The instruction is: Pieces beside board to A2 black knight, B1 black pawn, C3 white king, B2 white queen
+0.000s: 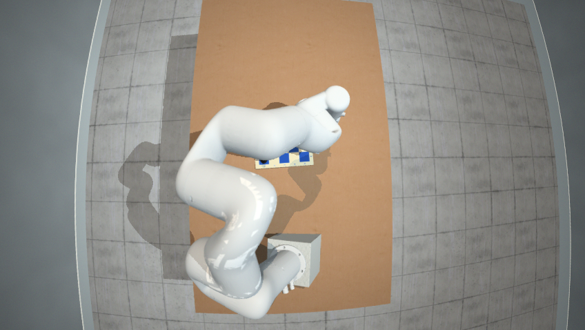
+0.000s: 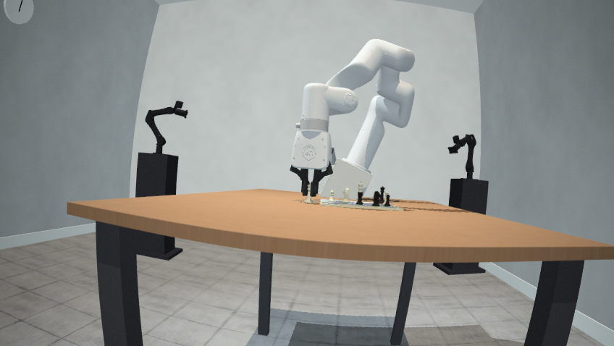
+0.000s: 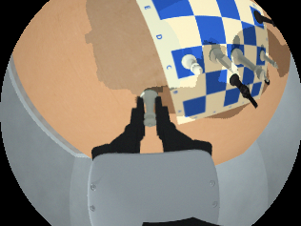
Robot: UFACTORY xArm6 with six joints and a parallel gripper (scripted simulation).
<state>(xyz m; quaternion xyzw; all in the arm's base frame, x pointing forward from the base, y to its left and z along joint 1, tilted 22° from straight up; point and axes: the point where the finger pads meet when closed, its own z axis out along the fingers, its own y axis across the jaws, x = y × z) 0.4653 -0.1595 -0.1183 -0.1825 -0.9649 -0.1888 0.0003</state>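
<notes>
The white piece is 30 mm behind my hand and 140 mm to the left of it. From my hand the other things lie so: black chess piece (100 mm behind, 220 mm to the left, 10 mm below); then pale piece (40 mm behind, 100 mm to the left, 20 mm below); then chessboard (30 mm behind, 140 mm to the left, 40 mm below).
</notes>
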